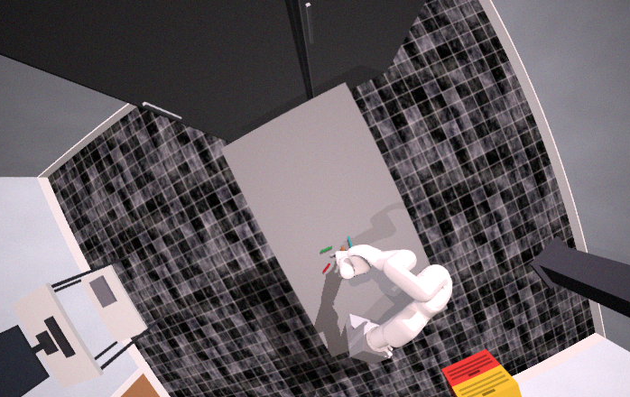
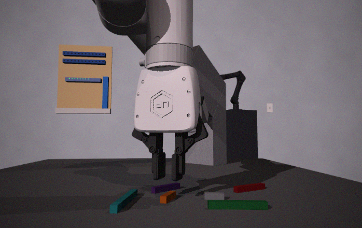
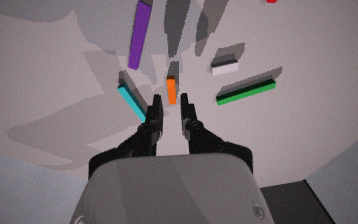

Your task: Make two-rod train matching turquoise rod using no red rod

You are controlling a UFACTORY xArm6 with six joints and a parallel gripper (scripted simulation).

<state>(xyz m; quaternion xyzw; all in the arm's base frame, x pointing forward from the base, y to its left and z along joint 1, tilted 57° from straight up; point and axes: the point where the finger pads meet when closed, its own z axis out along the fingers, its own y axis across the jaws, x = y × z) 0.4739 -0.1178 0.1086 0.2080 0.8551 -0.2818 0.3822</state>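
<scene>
My gripper is now 50 mm above the orange rod. Round my hand: turquoise rod (60 mm to the right, 50 mm below, 10 mm behind); grey rod (70 mm to the left, 50 mm below, 20 mm ahead); purple rod (70 mm behind, 50 mm below, 20 mm to the left).
</scene>
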